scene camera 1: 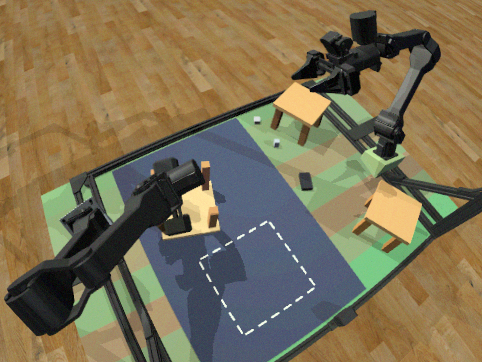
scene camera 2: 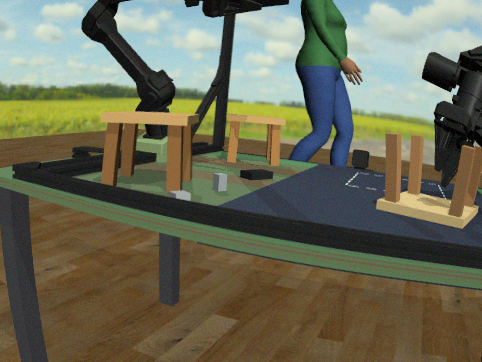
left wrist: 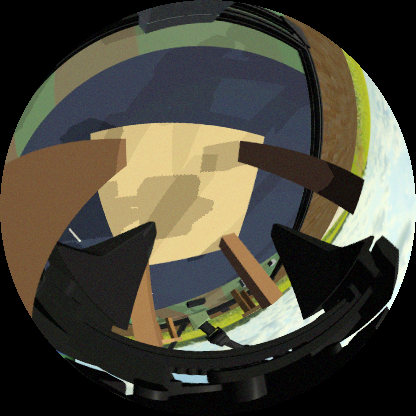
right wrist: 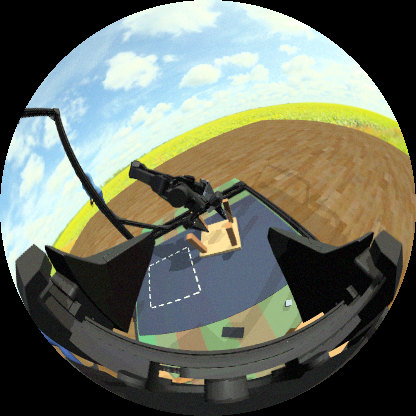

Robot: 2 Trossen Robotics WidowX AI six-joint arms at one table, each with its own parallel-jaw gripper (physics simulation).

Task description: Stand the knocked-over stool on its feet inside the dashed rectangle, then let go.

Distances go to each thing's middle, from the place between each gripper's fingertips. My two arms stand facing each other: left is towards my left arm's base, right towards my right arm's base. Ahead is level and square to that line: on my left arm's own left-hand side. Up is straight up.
Right now my right hand is 7 cm past the stool point(scene camera 2: 412, 203), 31 cm to the right of it and 28 cm above it.
Right now the stool is 1 cm to the right of my left hand and 1 cm behind it.
